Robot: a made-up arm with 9 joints. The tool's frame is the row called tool.
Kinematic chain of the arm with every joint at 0, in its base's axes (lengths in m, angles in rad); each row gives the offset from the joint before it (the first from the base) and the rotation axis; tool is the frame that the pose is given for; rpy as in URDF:
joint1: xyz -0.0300 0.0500 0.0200 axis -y
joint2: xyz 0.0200 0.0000 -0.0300 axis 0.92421 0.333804 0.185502
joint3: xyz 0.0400 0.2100 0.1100 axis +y
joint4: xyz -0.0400 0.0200 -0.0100 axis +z
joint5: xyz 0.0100 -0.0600 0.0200 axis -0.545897 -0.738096 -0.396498
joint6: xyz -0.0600 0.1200 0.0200 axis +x
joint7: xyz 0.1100 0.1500 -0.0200 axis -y
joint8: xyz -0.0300 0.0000 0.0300 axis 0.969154 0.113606 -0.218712
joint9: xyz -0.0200 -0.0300 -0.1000 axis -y
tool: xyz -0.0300 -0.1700 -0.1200 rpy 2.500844 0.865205 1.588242
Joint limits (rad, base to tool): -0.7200..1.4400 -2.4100..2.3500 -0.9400..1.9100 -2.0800..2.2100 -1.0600..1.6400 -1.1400..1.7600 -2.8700..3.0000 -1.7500..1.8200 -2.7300..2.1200
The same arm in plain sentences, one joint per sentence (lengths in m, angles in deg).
The arm has nine revolute joints in a row. What follows holds with every joint at zero, and every direction is one of the base frame's.
Joint 1 lies 0.03 m along -x and 0.05 m along +y and 0.02 m along +z from the base frame's origin and turns about -y, from -41.25 to 82.51 deg.
Joint 2 lies 0.02 m along +x and 0.03 m along -z from joint 1 and turns about the direction (0.92421, 0.333804, 0.185502), from -138.08 to 134.65 deg.
Joint 3 lies 0.04 m along +x and 0.21 m along +y and 0.11 m along +z from joint 2 and turns about +y, from -53.86 to 109.43 deg.
Joint 4 lies 0.04 m along -x and 0.02 m along +y and 0.01 m along -z from joint 3 and turns about +z, from -119.18 to 126.62 deg.
Joint 5 lies 0.01 m along +x and 0.06 m along -y and 0.02 m along +z from joint 4 and turns about the direction (-0.545897, -0.738096, -0.396498), from -60.73 to 93.97 deg.
Joint 6 lies 0.06 m along -x and 0.12 m along +y and 0.02 m along +z from joint 5 and turns about +x, from -65.32 to 100.84 deg.
Joint 7 lies 0.11 m along +x and 0.15 m along +y and 0.02 m along -z from joint 6 and turns about -y, from -164.44 to 171.89 deg.
Joint 8 lies 0.03 m along -x and 0.03 m along +z from joint 7 and turns about the direction (0.96916, 0.113595, -0.218691), from -100.27 to 104.28 deg.
Joint 9 lies 0.02 m along -x and 0.03 m along -y and 0.1 m along -z from joint 8 and turns about -y, from -156.42 to 121.47 deg.
The tool frame, which is the frame that the pose is given for, lies 0.03 m along -x and 0.17 m along -y and 0.12 m along -z from joint 9; its axes are the base frame's turned by roll 143.29, pitch 49.57 and yaw 91 deg (as in URDF: about the fixed x, then y, then z).

